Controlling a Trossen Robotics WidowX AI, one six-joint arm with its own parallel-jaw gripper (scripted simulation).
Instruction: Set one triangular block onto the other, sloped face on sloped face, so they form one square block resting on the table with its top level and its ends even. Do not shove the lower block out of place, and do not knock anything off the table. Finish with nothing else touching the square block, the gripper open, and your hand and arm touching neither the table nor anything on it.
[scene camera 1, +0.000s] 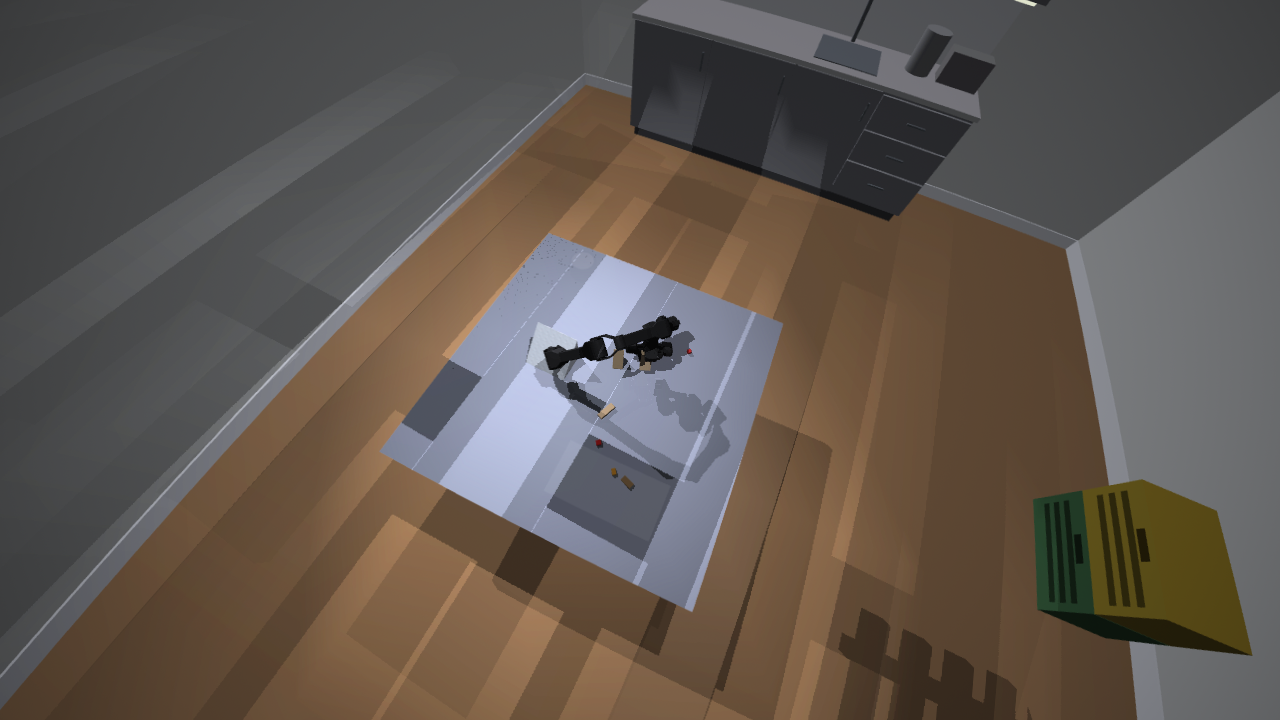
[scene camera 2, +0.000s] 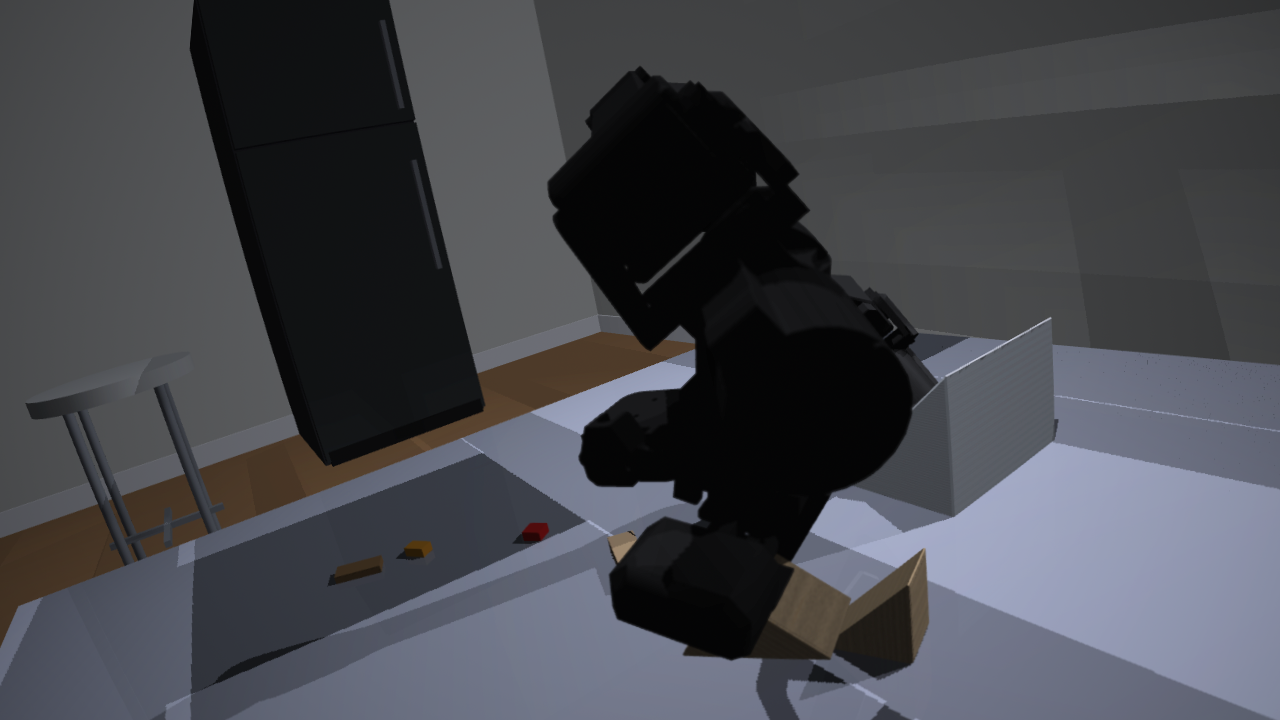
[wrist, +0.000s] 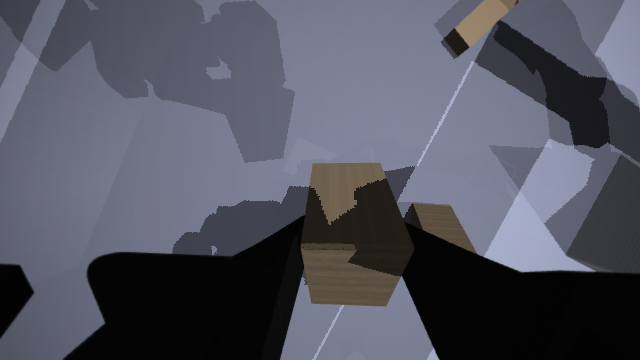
Note:
In view: my gripper (scene camera 2: 751, 614).
My gripper shows as well in the wrist view (wrist: 348, 223).

